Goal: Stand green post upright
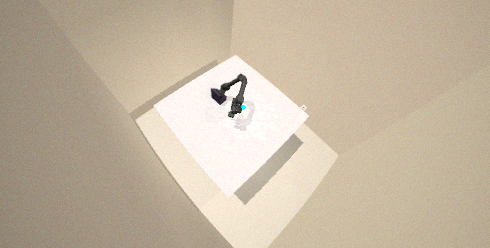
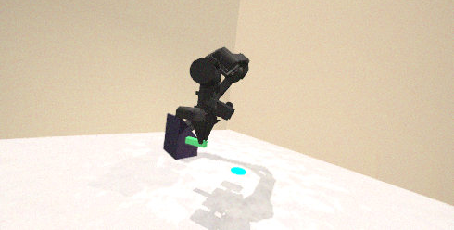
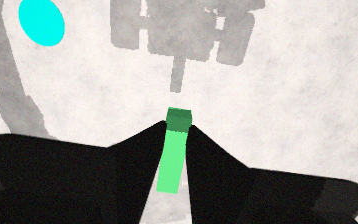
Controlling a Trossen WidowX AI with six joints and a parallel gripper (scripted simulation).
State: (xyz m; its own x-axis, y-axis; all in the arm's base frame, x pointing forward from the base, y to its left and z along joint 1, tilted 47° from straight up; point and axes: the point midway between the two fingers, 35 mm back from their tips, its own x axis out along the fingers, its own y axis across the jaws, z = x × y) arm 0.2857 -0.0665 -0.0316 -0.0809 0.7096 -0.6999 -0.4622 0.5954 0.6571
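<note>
Now: gripper tip 20 mm past the green post and 10 mm to the left of it. From my gripper tip the other things lie so: cyan circle: 40 mm behind, 200 mm to the left, 130 mm below.
</note>
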